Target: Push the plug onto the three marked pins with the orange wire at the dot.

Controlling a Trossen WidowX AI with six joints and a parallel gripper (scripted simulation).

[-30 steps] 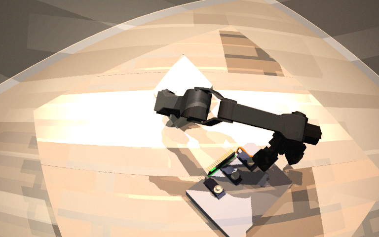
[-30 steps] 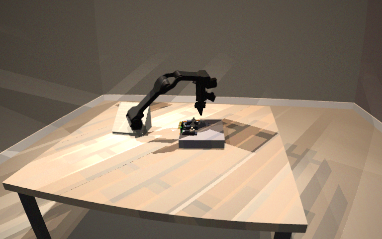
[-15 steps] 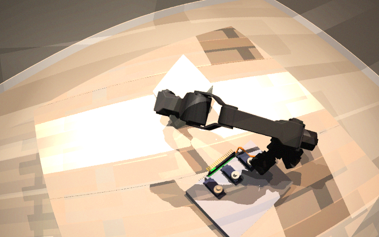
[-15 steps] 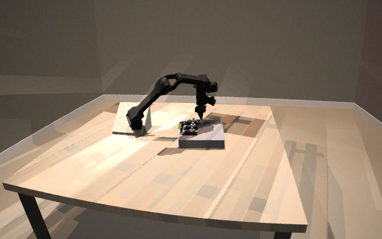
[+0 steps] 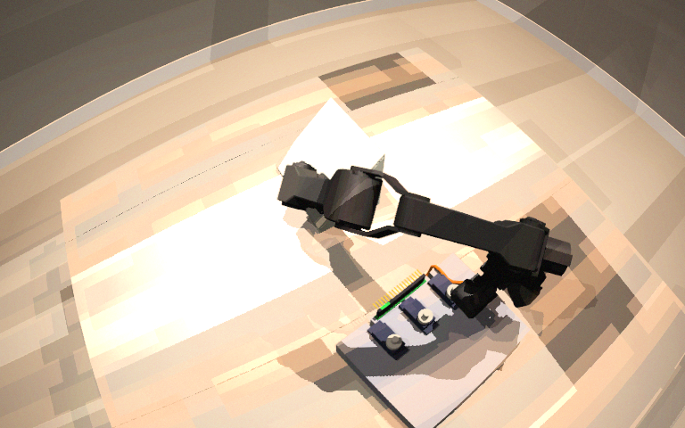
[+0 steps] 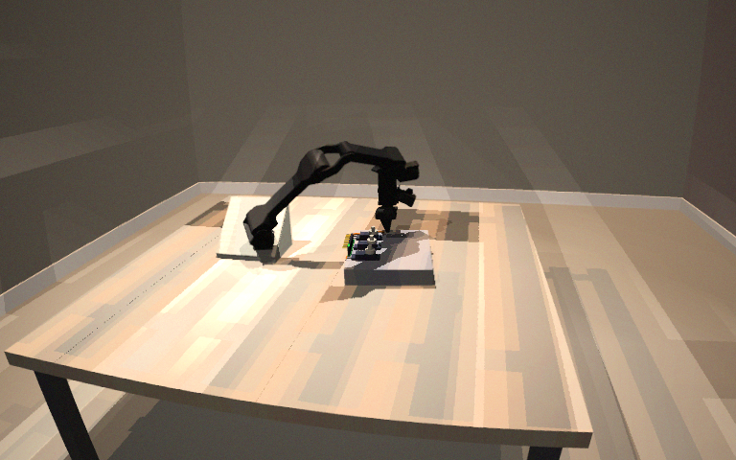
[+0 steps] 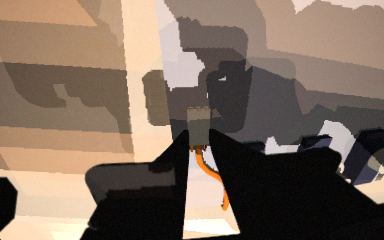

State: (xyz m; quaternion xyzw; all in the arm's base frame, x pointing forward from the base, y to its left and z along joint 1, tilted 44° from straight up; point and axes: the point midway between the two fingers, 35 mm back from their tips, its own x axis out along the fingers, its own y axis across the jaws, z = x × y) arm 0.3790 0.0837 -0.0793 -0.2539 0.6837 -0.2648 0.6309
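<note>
Now: gripper tip 120 mm to the left of the printed holder, 60 mm short of it and 30 mm above it.
</note>
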